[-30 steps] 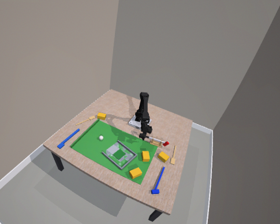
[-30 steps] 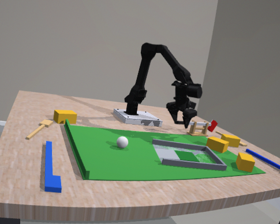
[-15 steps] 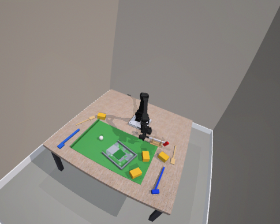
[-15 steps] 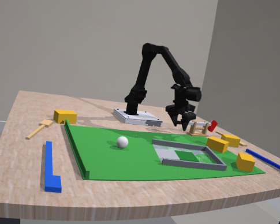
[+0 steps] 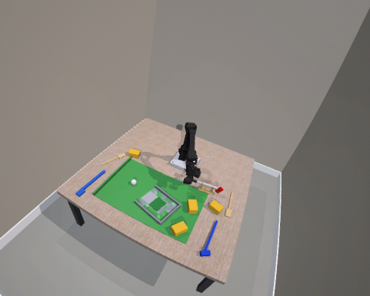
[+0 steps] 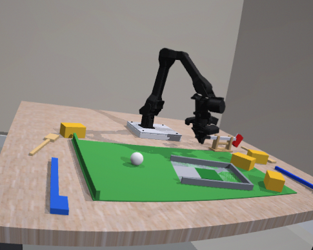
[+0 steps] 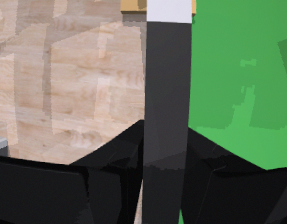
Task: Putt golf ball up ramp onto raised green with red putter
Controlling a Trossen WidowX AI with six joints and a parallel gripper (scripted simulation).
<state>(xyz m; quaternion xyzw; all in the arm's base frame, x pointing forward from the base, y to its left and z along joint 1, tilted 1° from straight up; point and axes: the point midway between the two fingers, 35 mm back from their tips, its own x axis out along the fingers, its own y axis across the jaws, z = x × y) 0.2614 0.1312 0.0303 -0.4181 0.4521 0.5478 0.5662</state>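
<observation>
Now: gripper tip 10 mm short of the small wooden frame and 130 mm to the right of it. Round my gripper tip: blue putter (420 mm ahead, 230 mm to the left, 20 mm below); then white golf ball (170 mm ahead, 410 mm to the right, 10 mm below); then green mat (210 mm ahead, 240 mm to the right, 30 mm below).
</observation>
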